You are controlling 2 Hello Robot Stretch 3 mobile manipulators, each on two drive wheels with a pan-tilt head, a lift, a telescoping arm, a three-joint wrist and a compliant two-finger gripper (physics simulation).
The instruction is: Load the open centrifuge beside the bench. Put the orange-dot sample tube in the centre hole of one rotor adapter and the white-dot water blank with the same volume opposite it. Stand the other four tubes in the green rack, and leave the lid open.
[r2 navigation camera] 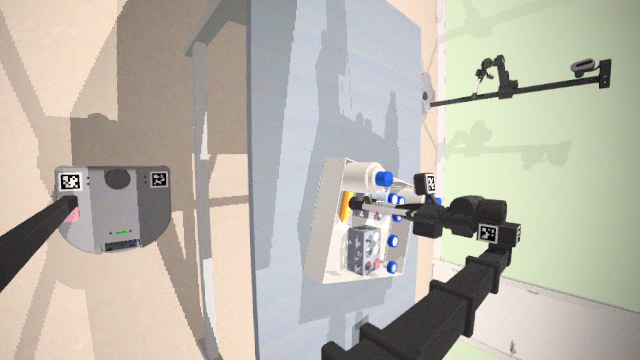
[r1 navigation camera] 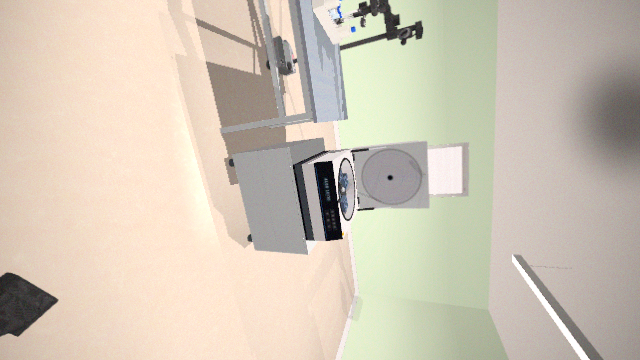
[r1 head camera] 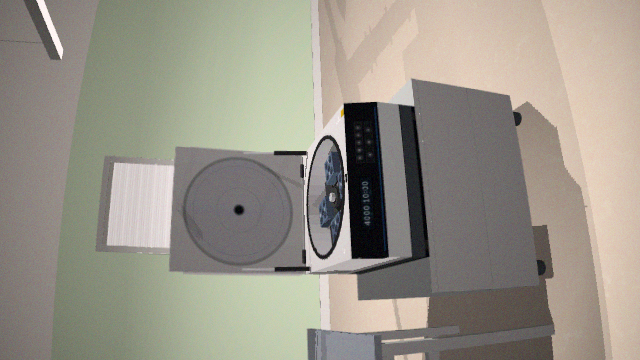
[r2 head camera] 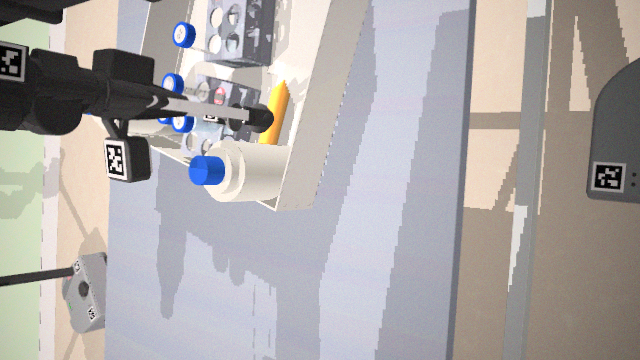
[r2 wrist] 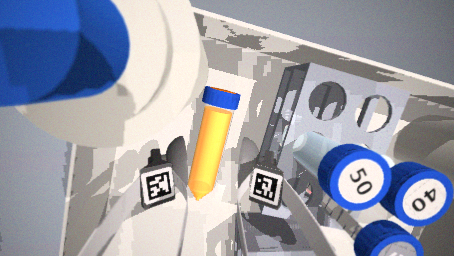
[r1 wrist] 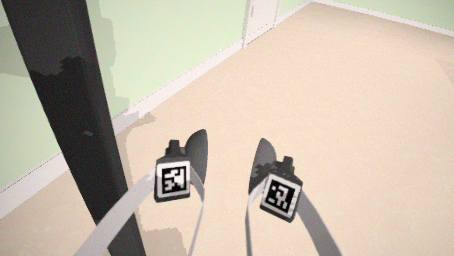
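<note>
The open centrifuge (r1 head camera: 395, 175) (r1 navigation camera: 310, 200) stands on a grey cabinet beside the bench, with its lid (r1 head camera: 220, 175) (r1 navigation camera: 390, 192) upright and blue adapters in the rotor. My r1 gripper (r1 wrist: 227, 165) is open and empty, over floor. My r2 gripper (r2 head camera: 250, 117) (r2 navigation camera: 361, 203) (r2 wrist: 212, 160) is open inside the box. Its fingers stand on both sides of the orange tube (r2 head camera: 276, 112) (r2 navigation camera: 345, 206) (r2 wrist: 211, 145), apart from it. That tube has a blue cap with an orange top. Tubes capped "50" (r2 wrist: 354, 176) and "40" (r2 wrist: 416, 194) stand to the right in the r2 wrist view. The green rack cannot be made out.
The white box (r2 head camera: 320, 125) (r2 navigation camera: 320, 235) on the blue bench (r2 head camera: 350, 250) (r2 navigation camera: 280, 125) also holds a white bottle (r2 head camera: 260, 172) (r2 navigation camera: 357, 175) close to the r2 fingers, and grey holed blocks (r2 head camera: 255, 35) (r2 navigation camera: 360, 252). In the r1 wrist view a black mast (r1 wrist: 75, 100) stands at the left.
</note>
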